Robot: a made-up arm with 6 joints. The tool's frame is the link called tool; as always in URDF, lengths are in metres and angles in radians.
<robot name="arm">
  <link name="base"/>
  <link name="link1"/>
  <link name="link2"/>
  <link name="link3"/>
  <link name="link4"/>
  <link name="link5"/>
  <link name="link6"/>
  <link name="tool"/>
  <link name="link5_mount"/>
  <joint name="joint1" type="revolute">
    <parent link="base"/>
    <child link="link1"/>
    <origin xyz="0 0 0.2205" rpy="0 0 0"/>
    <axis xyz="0 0 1"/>
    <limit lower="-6.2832" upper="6.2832" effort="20" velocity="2.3"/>
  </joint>
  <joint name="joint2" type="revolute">
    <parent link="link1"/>
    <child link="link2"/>
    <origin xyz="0 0.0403 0" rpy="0 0 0"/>
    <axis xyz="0 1 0"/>
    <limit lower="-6.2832" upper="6.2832" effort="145" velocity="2.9"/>
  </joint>
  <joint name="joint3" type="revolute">
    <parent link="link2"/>
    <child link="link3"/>
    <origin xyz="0 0 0.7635" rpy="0 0 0"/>
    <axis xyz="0 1 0"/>
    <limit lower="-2.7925" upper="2.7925" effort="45" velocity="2.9"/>
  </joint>
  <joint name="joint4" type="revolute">
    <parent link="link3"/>
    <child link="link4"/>
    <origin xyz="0 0 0.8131" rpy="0 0 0"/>
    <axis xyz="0 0 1"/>
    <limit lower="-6.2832" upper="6.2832" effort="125" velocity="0.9"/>
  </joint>
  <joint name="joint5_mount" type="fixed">
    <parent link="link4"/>
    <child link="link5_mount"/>
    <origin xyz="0 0 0" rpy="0 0 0"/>
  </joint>
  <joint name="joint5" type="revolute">
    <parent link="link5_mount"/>
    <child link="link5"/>
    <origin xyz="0 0 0" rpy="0 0 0"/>
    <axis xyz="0 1 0"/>
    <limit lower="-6.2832" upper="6.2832" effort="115" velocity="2"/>
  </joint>
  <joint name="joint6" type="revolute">
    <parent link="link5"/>
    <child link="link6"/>
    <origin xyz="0 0 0.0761" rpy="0 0 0"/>
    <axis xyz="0 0 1"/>
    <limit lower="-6.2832" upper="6.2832" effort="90" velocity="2.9"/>
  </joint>
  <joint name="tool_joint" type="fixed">
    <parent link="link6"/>
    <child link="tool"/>
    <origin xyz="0 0 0" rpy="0 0 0"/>
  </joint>
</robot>
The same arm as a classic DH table. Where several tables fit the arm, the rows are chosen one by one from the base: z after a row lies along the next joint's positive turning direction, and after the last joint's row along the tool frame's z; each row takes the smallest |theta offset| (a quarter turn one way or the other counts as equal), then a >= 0, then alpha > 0; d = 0 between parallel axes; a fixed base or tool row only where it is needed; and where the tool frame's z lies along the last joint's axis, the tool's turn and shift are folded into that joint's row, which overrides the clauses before.
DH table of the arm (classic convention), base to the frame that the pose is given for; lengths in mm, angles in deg. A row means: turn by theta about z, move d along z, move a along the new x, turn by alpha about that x. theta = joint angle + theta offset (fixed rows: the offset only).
joint1: theta0 0  d 220.5  a 0  alpha -90
joint2: theta0 -90  d 0  a 763.5  alpha 0
joint3: theta0 90  d 40.3  a 0  alpha 90
joint4: theta0 0  d 813.1  a 0  alpha -90
joint5: theta0 0  d 0  a 0  alpha 90
joint6: theta0 0  d 76.1  a 0  alpha 0
Joint limits (deg, base to tool): -360..360 -360..360 -160..160 -360..360 -360..360 -360..360

